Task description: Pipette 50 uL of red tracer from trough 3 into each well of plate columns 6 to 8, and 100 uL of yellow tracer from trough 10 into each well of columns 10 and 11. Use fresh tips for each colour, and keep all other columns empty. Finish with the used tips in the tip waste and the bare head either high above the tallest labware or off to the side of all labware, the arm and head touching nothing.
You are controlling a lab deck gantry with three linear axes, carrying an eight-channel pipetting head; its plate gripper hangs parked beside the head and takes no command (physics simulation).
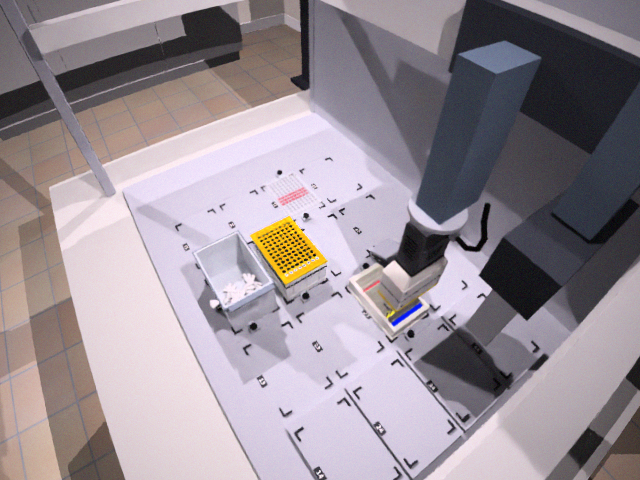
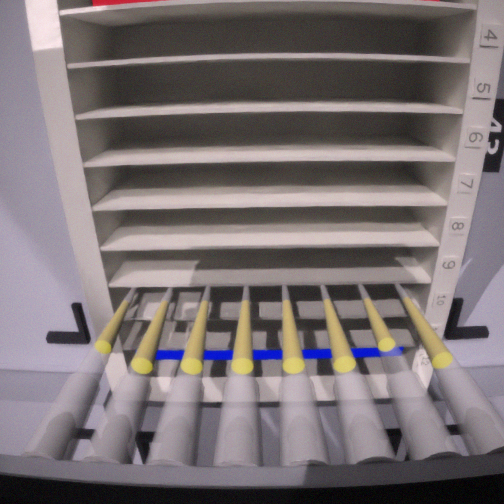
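Observation:
My pipetting head (image 1: 415, 279) is over the trough reservoir (image 1: 368, 308) (image 2: 69, 175). Eight tips (image 2: 242, 335) are on it, with yellow liquid inside. Their ends are near trough 10; whether they touch liquid I cannot tell. A little yellow (image 1: 391, 313) shows in the reservoir beside the blue trough (image 1: 406, 314) (image 2: 320, 354). Red tracer (image 1: 371, 285) (image 2: 265, 2) shows in trough 3. The plate (image 1: 288, 181) has a red band across its middle columns; other wells look pale. My plate gripper (image 1: 488, 321) hangs beside the head; one pale finger shows, and its opening is hidden.
The yellow tip rack (image 1: 279, 279) stands left of the reservoir, with one row of white tips (image 1: 302, 266) at its near end. The open tip waste bin (image 1: 202, 266) beside it holds several used tips (image 1: 242, 289). A white piece (image 1: 215, 304) shows at the bin's outer left side.

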